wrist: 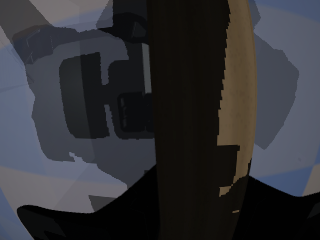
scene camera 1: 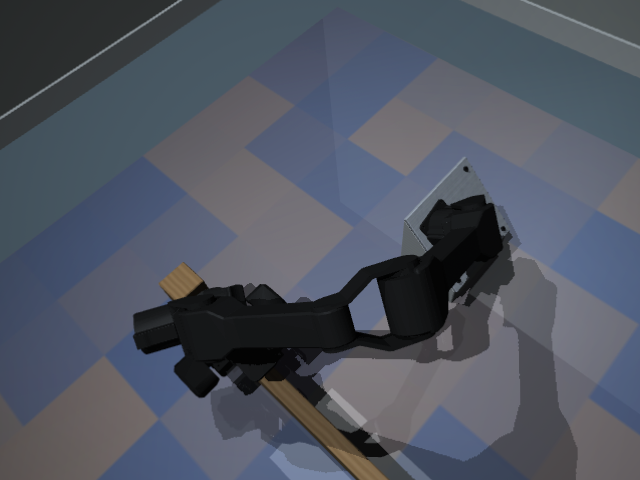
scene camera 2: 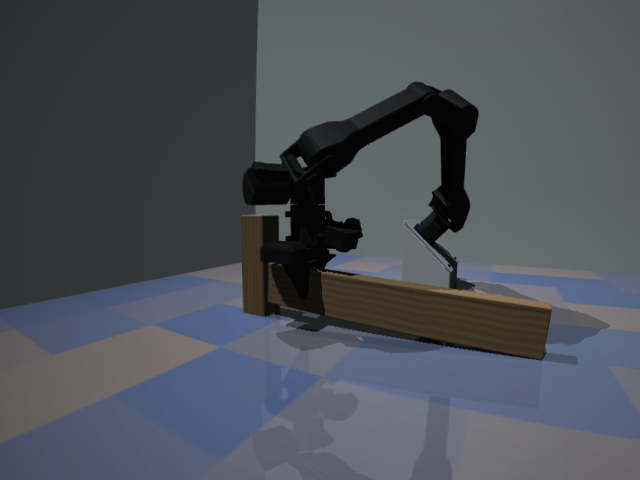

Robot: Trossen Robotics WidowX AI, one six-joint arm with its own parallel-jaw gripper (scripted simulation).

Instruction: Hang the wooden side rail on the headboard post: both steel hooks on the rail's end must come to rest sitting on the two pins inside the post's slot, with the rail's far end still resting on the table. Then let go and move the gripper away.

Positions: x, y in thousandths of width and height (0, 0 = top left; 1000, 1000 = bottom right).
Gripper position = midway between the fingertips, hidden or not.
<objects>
my gripper: wrist 589, 698; scene camera 1 384, 741; scene camera 2 482, 620
</objects>
